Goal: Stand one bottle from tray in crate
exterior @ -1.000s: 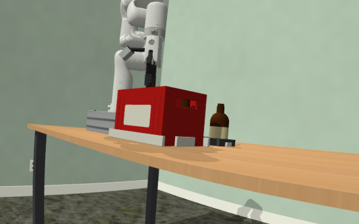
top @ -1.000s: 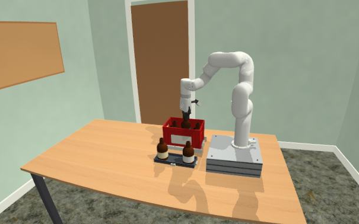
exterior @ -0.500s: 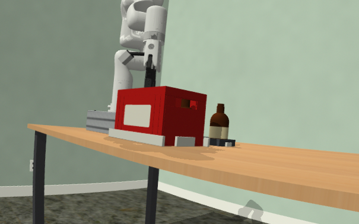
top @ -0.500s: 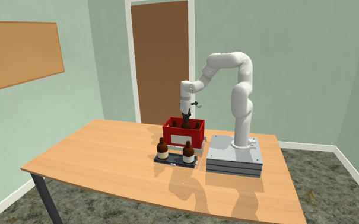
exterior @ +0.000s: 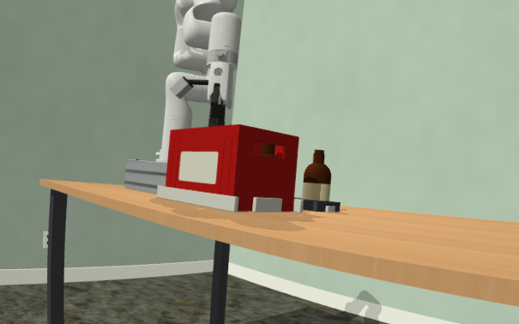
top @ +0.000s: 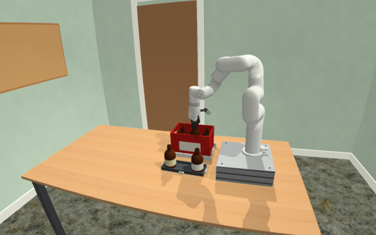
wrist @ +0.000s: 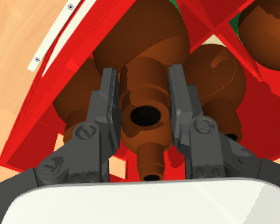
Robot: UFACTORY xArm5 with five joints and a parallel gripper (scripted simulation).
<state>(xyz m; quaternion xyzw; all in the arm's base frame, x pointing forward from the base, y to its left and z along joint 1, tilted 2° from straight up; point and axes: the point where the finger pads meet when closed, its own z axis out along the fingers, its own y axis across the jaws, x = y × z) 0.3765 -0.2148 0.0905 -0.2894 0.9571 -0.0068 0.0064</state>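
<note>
Right now my hand is 100 mm above the red crate, 40 mm to the right of it and 10 mm short of it. The rest, counted from my hand: dark tray: 270 mm to the left, 170 mm below, 60 mm ahead.
</note>
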